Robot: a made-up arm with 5 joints.
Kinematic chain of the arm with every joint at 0, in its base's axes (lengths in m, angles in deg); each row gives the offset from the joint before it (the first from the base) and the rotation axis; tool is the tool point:
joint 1: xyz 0 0 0.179 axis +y
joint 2: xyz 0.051 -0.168 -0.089 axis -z
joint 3: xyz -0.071 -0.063 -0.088 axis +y
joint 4: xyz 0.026 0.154 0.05 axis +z
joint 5: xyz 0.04 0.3 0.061 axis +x
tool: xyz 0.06 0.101 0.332
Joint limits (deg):
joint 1: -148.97..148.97
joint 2: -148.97..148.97
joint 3: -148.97..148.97
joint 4: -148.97..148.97
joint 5: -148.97..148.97
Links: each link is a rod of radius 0.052 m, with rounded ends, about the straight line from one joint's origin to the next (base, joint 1, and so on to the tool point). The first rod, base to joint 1, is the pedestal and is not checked.
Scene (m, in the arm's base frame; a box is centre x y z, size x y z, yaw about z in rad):
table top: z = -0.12
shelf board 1: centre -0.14 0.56 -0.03 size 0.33 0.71 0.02 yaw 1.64
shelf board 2: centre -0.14 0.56 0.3 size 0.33 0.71 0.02 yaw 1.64
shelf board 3: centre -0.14 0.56 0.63 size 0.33 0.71 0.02 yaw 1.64
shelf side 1: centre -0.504 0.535 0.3 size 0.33 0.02 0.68 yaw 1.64
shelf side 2: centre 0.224 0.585 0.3 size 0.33 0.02 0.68 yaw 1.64
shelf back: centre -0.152 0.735 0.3 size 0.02 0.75 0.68 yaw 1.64
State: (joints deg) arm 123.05 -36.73 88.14 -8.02 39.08
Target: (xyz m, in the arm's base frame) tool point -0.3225 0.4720 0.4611
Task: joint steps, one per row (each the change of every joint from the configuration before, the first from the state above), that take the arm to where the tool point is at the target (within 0.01 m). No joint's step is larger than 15 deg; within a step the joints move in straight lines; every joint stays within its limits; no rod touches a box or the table.
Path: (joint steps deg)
1: 12.96 -5.27 6.10 -1.58 3.59
2: 12.96 -5.27 6.09 -1.58 3.59
3: -3.44 3.16 -0.64 0.41 -12.97
4: -3.44 3.17 -0.64 0.42 -12.96
5: -3.44 3.16 -0.64 0.41 -12.97
6: -3.44 3.17 -0.64 0.41 -12.96
7: -3.44 3.16 -0.64 0.41 -12.97

